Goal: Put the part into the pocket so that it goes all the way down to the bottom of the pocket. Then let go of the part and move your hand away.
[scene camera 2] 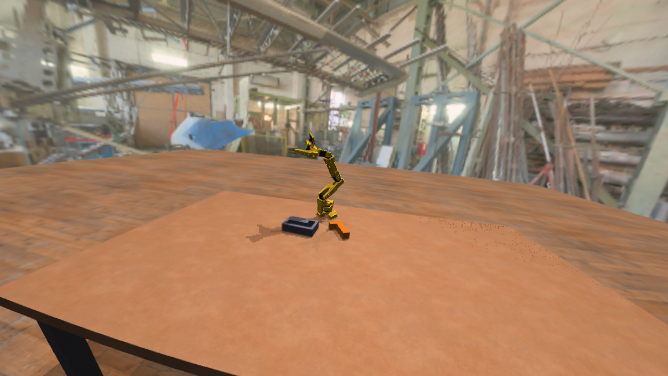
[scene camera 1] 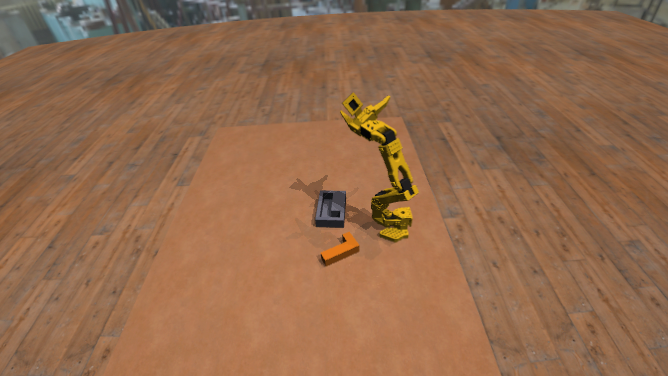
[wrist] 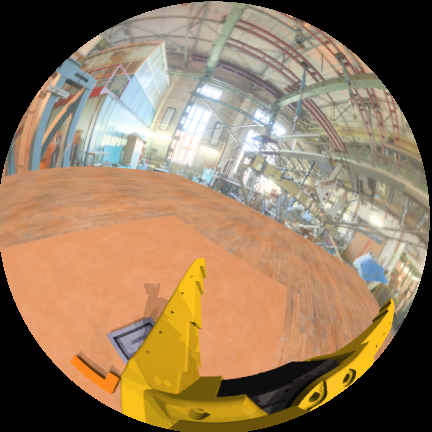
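There's a dark grey pocket block (scene camera 1: 330, 212), and it's 1.05 m from the lens.
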